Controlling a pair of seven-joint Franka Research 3 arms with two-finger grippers.
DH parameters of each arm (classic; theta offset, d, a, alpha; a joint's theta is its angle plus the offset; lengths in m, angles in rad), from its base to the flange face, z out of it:
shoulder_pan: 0 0.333 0 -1.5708
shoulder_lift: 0 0 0 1.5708
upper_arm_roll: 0 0.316 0.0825 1.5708
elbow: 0 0 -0.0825 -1.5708
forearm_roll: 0 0.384 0 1.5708
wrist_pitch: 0 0 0.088 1.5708
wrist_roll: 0 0.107 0 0
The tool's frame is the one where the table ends.
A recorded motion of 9 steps. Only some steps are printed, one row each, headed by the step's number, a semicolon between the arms.
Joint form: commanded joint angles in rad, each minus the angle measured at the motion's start. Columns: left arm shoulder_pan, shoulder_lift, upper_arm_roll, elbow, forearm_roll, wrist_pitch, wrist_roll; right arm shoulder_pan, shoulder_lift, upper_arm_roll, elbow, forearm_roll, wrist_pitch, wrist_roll.
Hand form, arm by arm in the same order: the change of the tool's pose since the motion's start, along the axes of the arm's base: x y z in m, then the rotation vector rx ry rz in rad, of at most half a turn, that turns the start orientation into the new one. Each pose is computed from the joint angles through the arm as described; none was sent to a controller.
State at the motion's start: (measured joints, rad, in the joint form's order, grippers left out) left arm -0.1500 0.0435 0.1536 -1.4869 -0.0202 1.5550 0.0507; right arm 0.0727 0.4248 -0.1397 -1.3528 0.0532 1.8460 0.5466
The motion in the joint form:
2: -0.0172 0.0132 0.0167 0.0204 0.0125 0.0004 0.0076; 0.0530 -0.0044 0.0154 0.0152 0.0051 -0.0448 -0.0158
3: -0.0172 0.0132 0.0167 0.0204 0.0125 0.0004 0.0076; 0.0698 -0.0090 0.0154 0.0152 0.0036 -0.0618 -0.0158
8: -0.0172 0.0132 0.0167 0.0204 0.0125 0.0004 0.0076; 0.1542 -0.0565 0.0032 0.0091 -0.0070 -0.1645 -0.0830
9: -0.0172 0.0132 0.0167 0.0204 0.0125 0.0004 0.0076; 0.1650 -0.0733 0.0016 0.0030 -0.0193 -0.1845 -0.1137
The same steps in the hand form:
2: 0.0041 0.0001 0.0023 0.0157 -0.0079 -0.0077; -0.0036 0.0462 0.0058 0.0119 0.0257 0.0827
3: 0.0041 0.0001 0.0023 0.0157 -0.0079 -0.0077; -0.0065 0.0575 0.0073 0.0112 0.0383 0.0998
8: 0.0041 0.0001 0.0023 0.0157 -0.0079 -0.0077; -0.0304 0.1043 0.0276 -0.0012 0.1001 0.2410
9: 0.0041 0.0001 0.0023 0.0157 -0.0079 -0.0077; -0.0368 0.1082 0.0342 -0.0126 0.1100 0.2816

